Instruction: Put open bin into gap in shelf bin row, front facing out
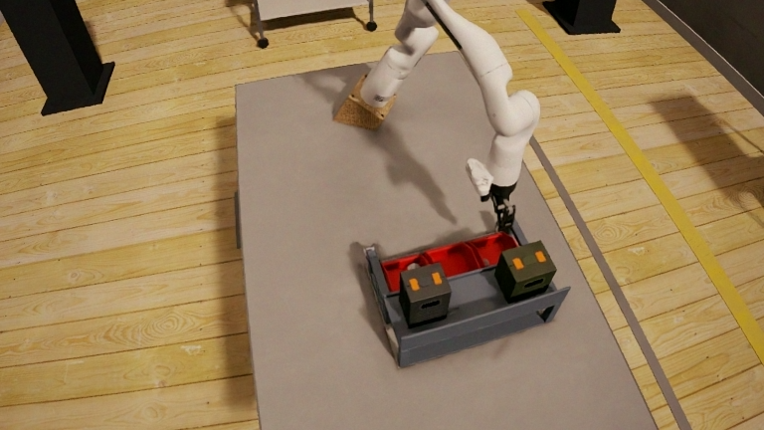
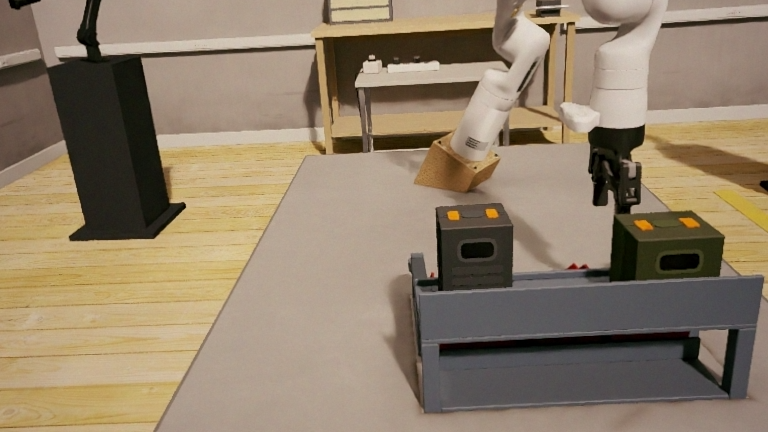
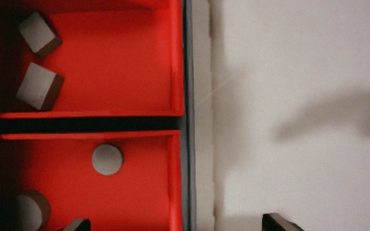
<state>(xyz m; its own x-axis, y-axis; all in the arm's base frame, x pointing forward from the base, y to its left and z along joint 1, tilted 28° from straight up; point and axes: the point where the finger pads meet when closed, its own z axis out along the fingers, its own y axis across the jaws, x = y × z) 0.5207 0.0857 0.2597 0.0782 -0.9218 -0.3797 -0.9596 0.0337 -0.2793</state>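
My hand is 60 mm short of the grey round part, 20 mm to the left of it and 130 mm above it. The rest, counted from my hand: dark grey box: 190 mm ahead, 220 mm to the right, 20 mm above; green box: 180 mm ahead, 20 mm to the left, 10 mm above; grey shelf: 120 mm ahead, 100 mm to the right, 70 mm below.
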